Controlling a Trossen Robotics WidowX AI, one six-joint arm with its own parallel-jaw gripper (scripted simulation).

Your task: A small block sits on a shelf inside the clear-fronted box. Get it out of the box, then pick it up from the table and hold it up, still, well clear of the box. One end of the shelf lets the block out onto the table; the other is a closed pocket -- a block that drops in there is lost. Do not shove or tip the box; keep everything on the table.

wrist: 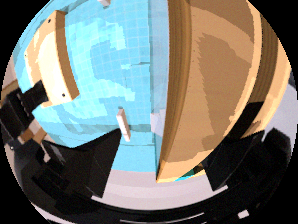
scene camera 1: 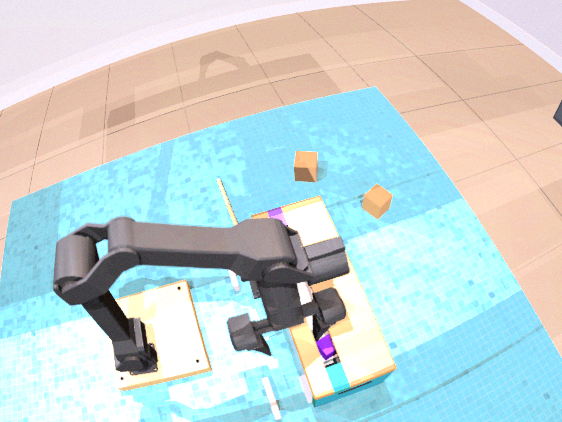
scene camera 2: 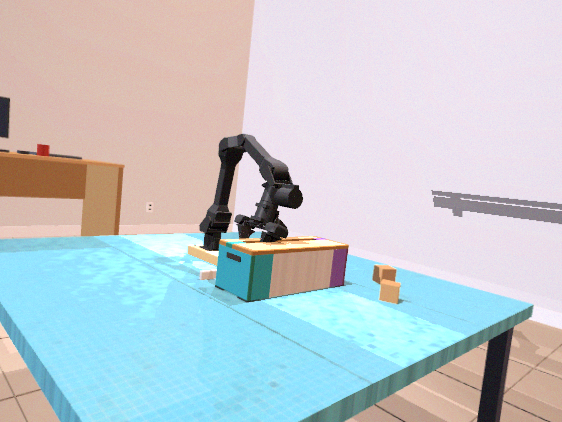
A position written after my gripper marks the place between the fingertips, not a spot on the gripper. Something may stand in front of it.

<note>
I see my gripper (scene camera 1: 293, 347) and a box (scene camera 1: 363, 360).
The box is seen too in the wrist view (wrist: 213, 77) and in scene camera 2 (scene camera 2: 251, 270). My gripper is seen too in the wrist view (wrist: 155, 131) and in scene camera 2 (scene camera 2: 249, 253).
</note>
